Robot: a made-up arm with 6 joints.
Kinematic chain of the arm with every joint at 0, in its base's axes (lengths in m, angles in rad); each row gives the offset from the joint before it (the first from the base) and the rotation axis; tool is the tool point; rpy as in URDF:
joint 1: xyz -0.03 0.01 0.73 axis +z
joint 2: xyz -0.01 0.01 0 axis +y
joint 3: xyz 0.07 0 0.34 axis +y
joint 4: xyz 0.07 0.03 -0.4 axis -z
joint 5: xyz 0.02 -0.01 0 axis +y
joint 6: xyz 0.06 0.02 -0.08 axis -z
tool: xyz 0.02 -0.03 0 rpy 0.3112 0.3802 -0.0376
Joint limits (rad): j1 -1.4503..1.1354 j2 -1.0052..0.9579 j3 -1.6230..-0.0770 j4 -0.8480..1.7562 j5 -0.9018..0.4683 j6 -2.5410..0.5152
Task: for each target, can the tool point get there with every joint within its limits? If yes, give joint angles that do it. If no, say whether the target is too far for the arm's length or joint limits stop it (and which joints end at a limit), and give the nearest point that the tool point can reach.
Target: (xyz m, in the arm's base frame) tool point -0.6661 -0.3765 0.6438
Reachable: no: joint limits stop it (at a limit: joint 1) | nearest point -0.0978 -0.3077 0.6438 | short by 0.572 m
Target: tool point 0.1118 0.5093 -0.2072
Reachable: no: too far | nearest point 0.0935 0.4023 0.3444 | short by 0.562 m
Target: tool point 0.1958 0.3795 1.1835
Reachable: yes | joints 0.9234 -0.4067 -1.0606 -0.0713 0.1969 -0.5816
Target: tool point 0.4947 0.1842 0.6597
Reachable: yes | joints 0.1106 0.5560 -0.8888 -0.6231 -0.6699 -0.4402
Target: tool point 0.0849 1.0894 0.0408
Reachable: no: too far | nearest point 0.1498 0.6453 0.4728 | short by 0.623 m
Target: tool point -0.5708 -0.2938 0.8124
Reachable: no: joint limits stop it (at a limit: joint 1) | nearest point -0.1063 -0.2376 0.8124 | short by 0.468 m
